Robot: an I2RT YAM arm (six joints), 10 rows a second.
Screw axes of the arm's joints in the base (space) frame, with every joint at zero. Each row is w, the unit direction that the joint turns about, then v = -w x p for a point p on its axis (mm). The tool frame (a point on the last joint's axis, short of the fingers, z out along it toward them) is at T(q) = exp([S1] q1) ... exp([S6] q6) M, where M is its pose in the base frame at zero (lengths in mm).
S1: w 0 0 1 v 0 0 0
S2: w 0 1 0 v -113.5 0 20
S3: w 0 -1 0 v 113.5 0 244
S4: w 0 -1 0 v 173.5 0 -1
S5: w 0 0 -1 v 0 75 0
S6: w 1 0 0 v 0 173.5 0
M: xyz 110.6 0 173.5 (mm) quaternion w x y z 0.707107 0 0.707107 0
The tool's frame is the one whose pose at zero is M.
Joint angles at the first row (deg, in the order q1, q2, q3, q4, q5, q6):
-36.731, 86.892, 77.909, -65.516, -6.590, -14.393
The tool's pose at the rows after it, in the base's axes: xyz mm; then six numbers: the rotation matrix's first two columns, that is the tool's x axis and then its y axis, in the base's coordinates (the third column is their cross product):
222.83 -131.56 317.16 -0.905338 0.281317 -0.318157 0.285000 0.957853 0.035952
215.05 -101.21 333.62 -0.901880 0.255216 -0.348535 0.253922 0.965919 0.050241
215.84 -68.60 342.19 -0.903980 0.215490 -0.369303 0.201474 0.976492 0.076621
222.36 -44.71 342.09 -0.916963 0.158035 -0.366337 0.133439 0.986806 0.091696
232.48 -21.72 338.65 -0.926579 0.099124 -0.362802 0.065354 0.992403 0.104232
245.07 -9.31 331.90 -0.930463 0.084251 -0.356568 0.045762 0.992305 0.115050
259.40 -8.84 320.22 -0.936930 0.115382 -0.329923 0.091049 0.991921 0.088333
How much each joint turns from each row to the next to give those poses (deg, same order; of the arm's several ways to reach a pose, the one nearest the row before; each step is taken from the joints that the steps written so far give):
5.269, -6.032, 0.000, -4.022, 0.000, 0.853
5.267, -4.503, 0.001, -2.448, -0.043, 3.738
7.519, -2.469, -0.002, -0.851, -0.022, 4.874
6.272, 0.043, 0.000, 0.087, 0.043, 2.468
6.077, 1.158, -0.001, 1.180, 0.110, 2.253
3.235, 2.121, 0.003, 1.988, 0.175, 2.164
0.611, 3.082, -0.023, 1.596, 2.469, 2.338

